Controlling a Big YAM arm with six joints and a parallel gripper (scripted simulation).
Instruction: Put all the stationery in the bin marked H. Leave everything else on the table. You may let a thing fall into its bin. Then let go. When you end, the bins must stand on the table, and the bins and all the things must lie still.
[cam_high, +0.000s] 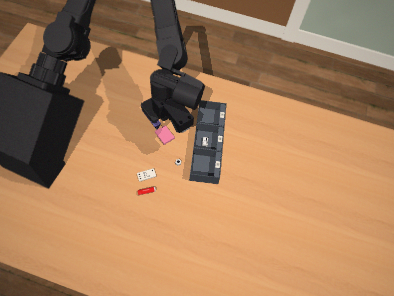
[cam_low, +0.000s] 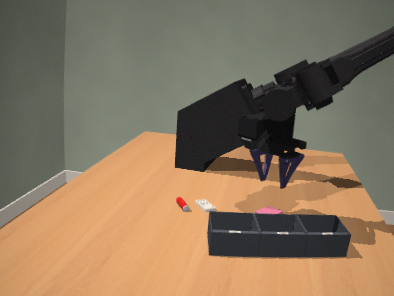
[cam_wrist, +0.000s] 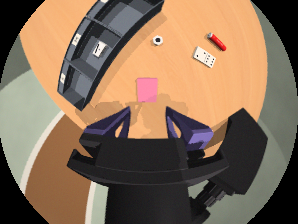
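The pink sticky-note pad lies 7 cm below my hand. From my hand the other things lie so: dark three-part bin row: 13 cm ahead, 6 cm below, 3 cm to the left; then black-and-white ring: 8 cm below, 8 cm ahead, 6 cm to the right; then white domino-like tile: 14 cm to the right, 7 cm below, 1 cm ahead.
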